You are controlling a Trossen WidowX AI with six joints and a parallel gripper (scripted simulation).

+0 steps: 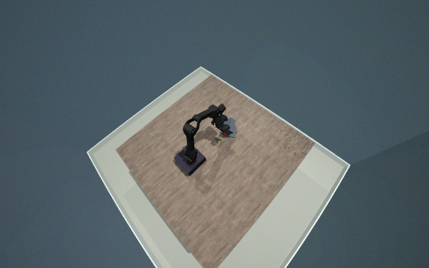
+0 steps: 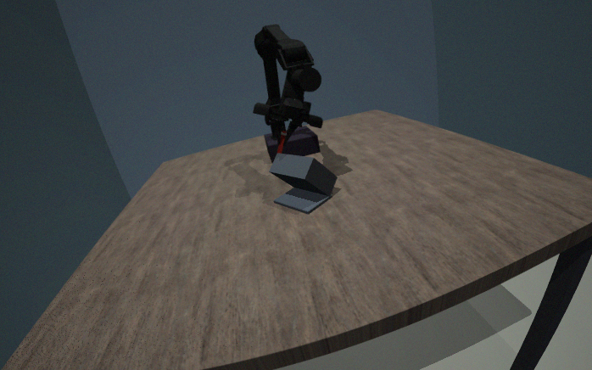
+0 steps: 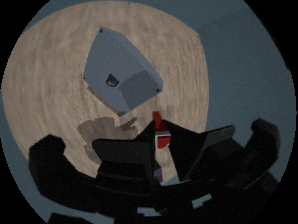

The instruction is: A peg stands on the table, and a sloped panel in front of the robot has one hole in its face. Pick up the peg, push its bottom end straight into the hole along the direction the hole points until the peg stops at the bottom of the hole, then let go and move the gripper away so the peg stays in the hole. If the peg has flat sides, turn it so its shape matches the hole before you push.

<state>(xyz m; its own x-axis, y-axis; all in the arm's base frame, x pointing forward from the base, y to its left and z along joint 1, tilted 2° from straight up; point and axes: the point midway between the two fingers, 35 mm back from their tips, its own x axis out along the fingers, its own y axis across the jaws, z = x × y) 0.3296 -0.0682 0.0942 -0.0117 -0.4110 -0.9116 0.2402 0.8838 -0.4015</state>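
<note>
My gripper tip is now 9 cm short of the grey sloped panel, 2 cm to the right of it and 6 cm above it. Also, from my gripper tip: red peg 1 cm to the left, 1 cm above; then flat foot plate 10 cm ahead, 13 cm below.
</note>
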